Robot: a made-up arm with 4 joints.
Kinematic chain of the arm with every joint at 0, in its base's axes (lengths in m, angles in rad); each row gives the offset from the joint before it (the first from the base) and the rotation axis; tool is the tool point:
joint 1: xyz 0 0 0.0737 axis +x
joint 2: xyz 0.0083 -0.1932 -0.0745 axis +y
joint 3: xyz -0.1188 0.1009 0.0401 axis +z
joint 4: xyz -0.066 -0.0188 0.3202 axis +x
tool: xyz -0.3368 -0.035 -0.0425
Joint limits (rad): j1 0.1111..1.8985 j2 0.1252..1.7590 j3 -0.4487..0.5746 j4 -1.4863..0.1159
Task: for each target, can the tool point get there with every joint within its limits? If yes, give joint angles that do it. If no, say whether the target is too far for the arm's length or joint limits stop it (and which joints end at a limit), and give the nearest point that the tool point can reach.
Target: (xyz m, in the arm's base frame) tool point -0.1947 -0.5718 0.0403
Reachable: yes | joints 1.0171 0.5387 0.4351 -0.9169
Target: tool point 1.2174 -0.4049 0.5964
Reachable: no: too far | nearest point 0.4874 -0.2618 0.3946 | short by 0.771 m
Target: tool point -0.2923 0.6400 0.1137
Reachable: no: joint limits stop it (at a limit: joint 1, joint 2, joint 3, joint 4) | nearest point -0.4514 0.0051 0.3760 | short by 0.705 m
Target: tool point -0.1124 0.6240 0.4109
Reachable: no: joint limits stop it (at a limit: joint 1, joint 3, joint 4) | nearest point -0.1898 -0.0153 0.5593 | short by 0.661 m
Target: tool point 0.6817 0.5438 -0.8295
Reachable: no: too far | nearest point 0.4602 -0.1325 -0.3622 | short by 0.851 m
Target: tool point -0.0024 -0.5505 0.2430
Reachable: yes | joints 0.8079 0.9664 0.2663 -0.2118
